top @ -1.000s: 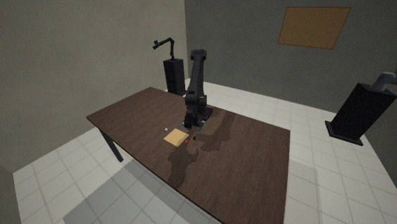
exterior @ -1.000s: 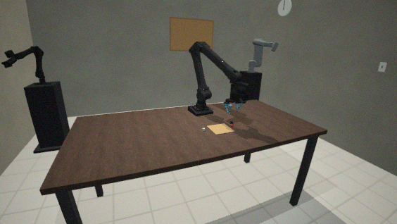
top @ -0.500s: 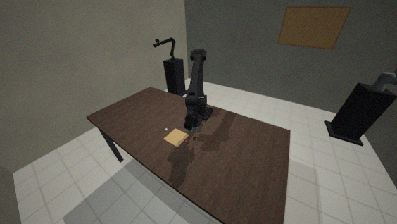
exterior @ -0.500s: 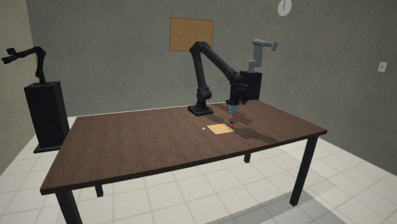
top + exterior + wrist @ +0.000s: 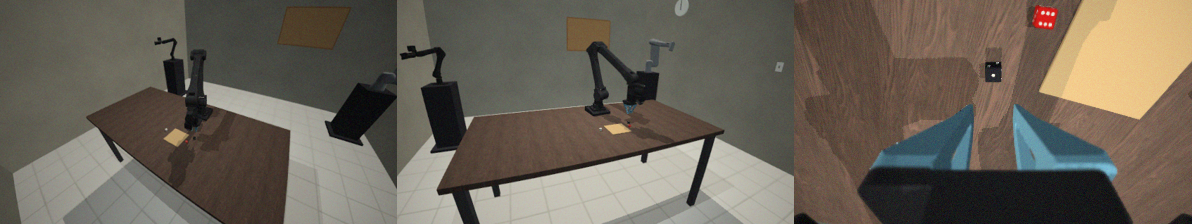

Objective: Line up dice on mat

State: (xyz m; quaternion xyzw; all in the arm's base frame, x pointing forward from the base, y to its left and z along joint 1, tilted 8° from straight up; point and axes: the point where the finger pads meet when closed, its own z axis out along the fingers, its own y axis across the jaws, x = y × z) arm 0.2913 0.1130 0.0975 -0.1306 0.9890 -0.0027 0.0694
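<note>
Now: the black die 8 cm below my hand. Also, from my hand: white die (25 cm to the right, 8 cm below, 4 cm ahead); red die (8 cm below, 6 cm ahead, 3 cm to the right); tan mat (13 cm to the right, 8 cm below, 6 cm ahead).
</note>
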